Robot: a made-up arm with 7 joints. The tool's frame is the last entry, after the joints.
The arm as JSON. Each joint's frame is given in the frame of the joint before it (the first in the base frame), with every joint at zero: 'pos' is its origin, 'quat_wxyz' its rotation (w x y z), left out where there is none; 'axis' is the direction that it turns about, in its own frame. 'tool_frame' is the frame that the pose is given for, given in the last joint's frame.
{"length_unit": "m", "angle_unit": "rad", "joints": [
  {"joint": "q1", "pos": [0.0, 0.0, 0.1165], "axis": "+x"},
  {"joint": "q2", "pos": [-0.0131, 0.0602, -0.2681], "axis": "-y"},
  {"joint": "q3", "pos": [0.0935, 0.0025, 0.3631], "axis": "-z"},
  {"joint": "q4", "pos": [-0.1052, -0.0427, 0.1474], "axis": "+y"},
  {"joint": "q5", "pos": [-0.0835, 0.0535, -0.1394], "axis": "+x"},
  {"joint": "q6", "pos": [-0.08, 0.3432, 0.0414], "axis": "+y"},
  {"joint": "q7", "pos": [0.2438, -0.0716, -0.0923], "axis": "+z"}
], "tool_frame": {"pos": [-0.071, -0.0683, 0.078]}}
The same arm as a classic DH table. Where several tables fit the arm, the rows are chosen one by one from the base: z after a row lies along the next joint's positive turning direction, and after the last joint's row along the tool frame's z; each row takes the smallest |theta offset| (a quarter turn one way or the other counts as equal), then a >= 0, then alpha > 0; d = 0 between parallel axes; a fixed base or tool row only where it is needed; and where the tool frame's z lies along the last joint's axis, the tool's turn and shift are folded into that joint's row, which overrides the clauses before.
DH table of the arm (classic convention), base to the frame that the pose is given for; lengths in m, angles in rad. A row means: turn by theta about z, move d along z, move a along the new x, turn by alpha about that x. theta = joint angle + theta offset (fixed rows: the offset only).
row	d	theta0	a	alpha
base (fixed)	0.1165	1.5708	0	1.5708
q1	-0.0131	-1.5708	0.2681	1.5708
q2	-0.0627	1.5708	0.0935	1.5708
q3	-0.5105	0	-0.1052	1.5708
q4	0.0108	1.5708	0.1394	1.5708
q5	-0.1635	0	-0.0414	-1.5708
q6	0.2716	-1.5708	0.2438	1.5708
q7	0	0.766	-0.0985	0
tool (fixed)	-0.0143	-0.766	0	0

